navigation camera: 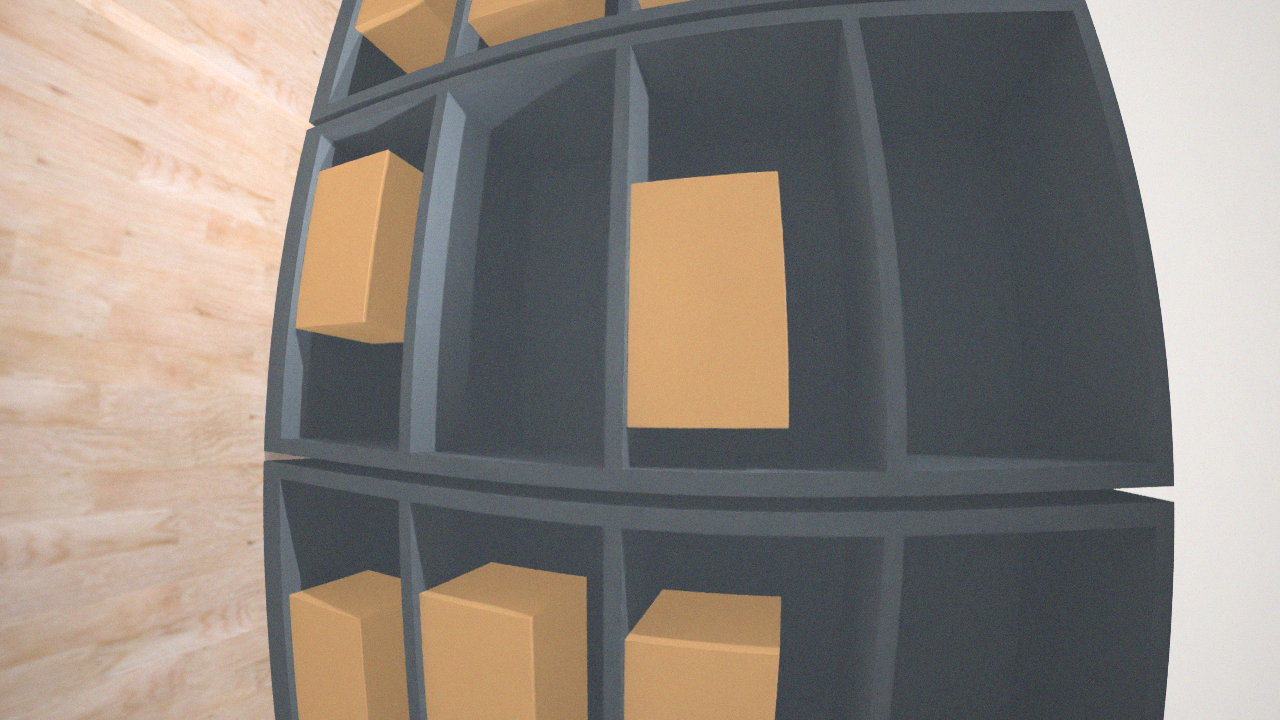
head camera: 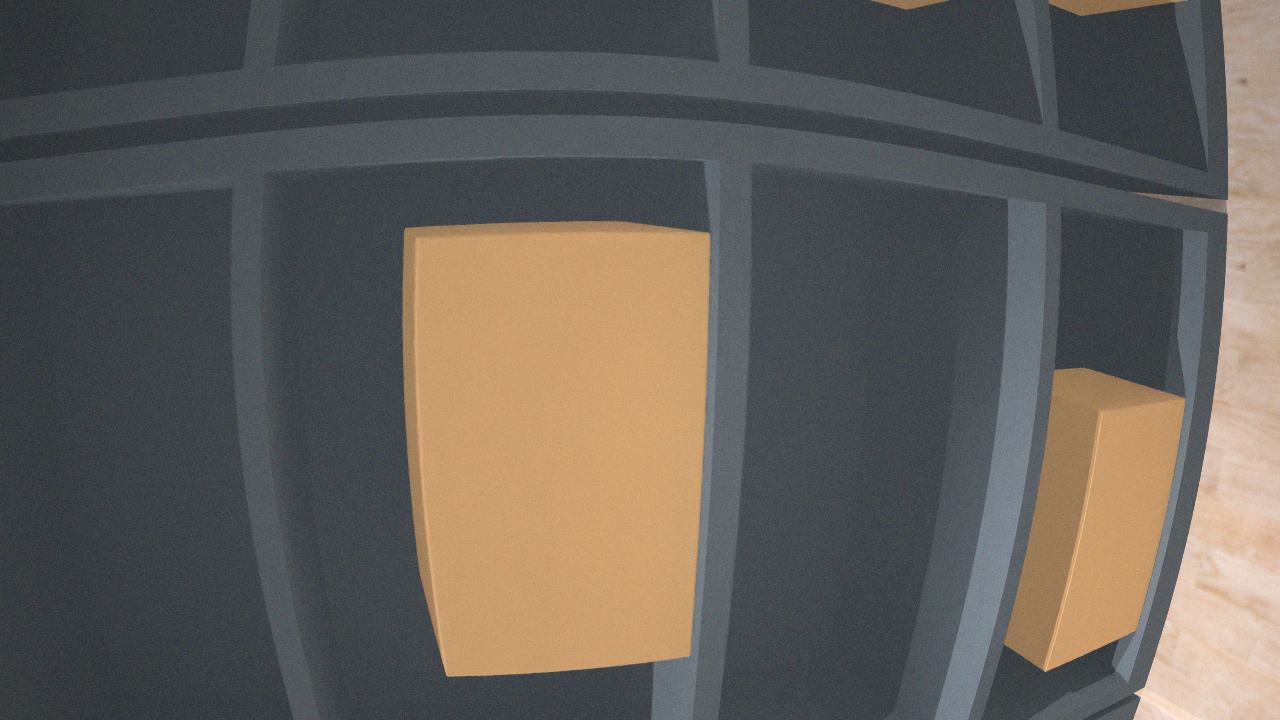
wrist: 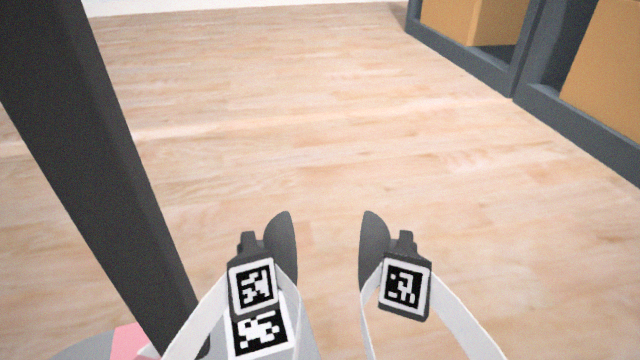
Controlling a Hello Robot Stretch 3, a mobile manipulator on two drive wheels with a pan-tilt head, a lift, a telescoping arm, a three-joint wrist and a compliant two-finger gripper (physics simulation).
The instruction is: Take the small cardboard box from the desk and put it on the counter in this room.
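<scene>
My gripper (wrist: 326, 238) is open in the wrist view, its two dark fingertips apart with wooden floor showing between them. It is over the floor, to the left of a dark shelf unit. The desk, the counter and the small cardboard box on the desk do not show in these views.
A dark grey shelf unit (head camera: 732, 358) (navigation camera: 614, 268) (wrist: 580, 117) holds several large cardboard boxes in its compartments. Wooden floor (head camera: 1253, 447) (navigation camera: 134, 358) (wrist: 300, 125) runs along its base. A dark post (wrist: 100, 175) stands left in the wrist view. A pale wall (navigation camera: 1226, 268) lies beyond the shelf's top.
</scene>
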